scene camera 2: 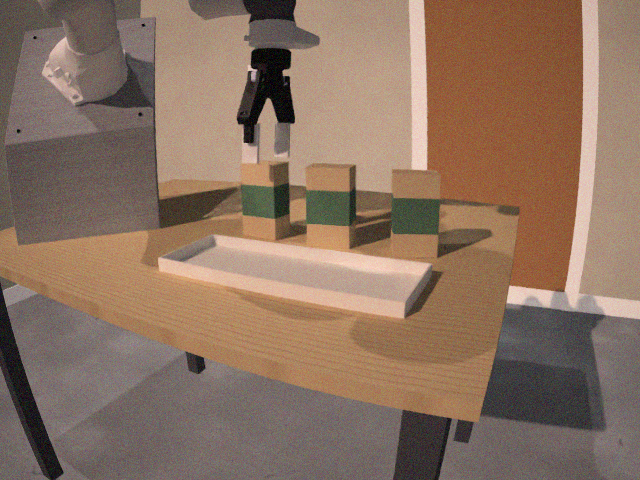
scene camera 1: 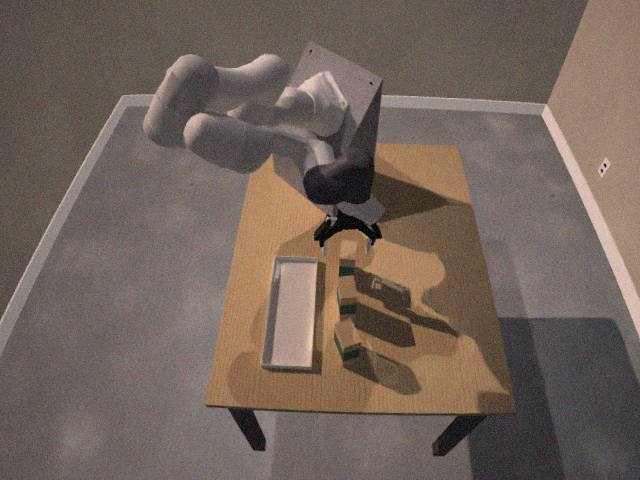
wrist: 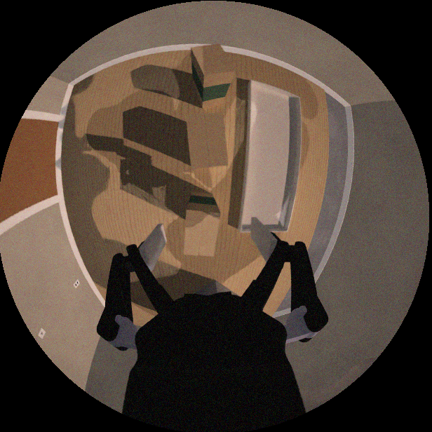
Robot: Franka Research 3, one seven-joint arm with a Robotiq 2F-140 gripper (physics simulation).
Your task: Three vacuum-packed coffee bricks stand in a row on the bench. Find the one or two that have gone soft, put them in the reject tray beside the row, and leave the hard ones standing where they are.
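Three tan coffee bricks with green bands stand upright in a row: the one nearest the robot base, the middle one, and the far one, turned a little. No softness can be told by sight. My gripper is open and points down, its fingertips about level with or just above the top of the brick nearest the base, with nothing held. The long white reject tray lies beside the row and is empty.
The wooden table carries the row and tray. The grey robot pedestal stands at its back end. The middle and far bricks stand on the side of my gripper away from the pedestal. Dark shadows fall beside the bricks.
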